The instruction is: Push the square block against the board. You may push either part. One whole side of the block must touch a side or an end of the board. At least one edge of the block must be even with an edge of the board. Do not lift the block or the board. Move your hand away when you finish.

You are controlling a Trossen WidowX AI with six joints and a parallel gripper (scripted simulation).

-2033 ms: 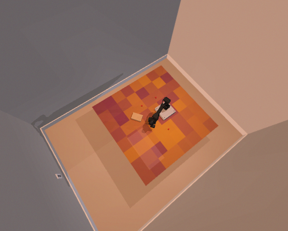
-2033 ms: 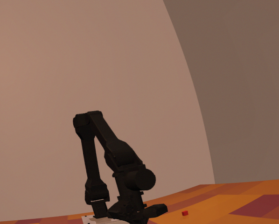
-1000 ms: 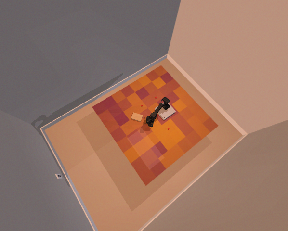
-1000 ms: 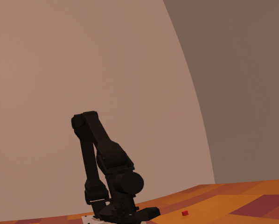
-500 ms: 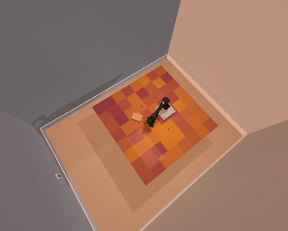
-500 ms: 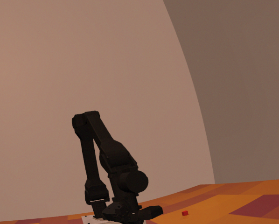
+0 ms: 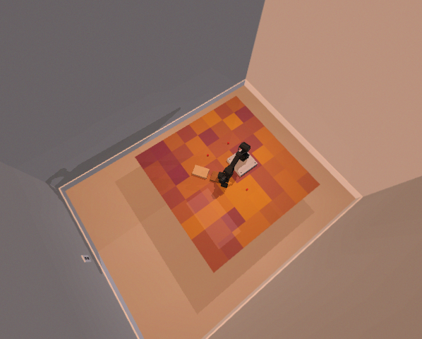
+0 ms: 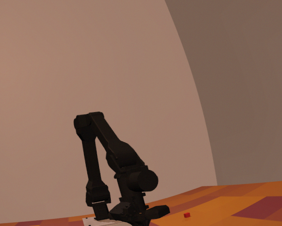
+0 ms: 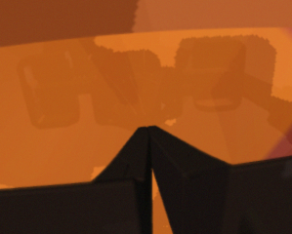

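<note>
Right now the square block is 40 mm ahead of my gripper tip, 90 mm to the right of it and 10 mm above it. Also, from my gripper tip: tan board 110 mm ahead, 230 mm to the right, 10 mm above.
</note>
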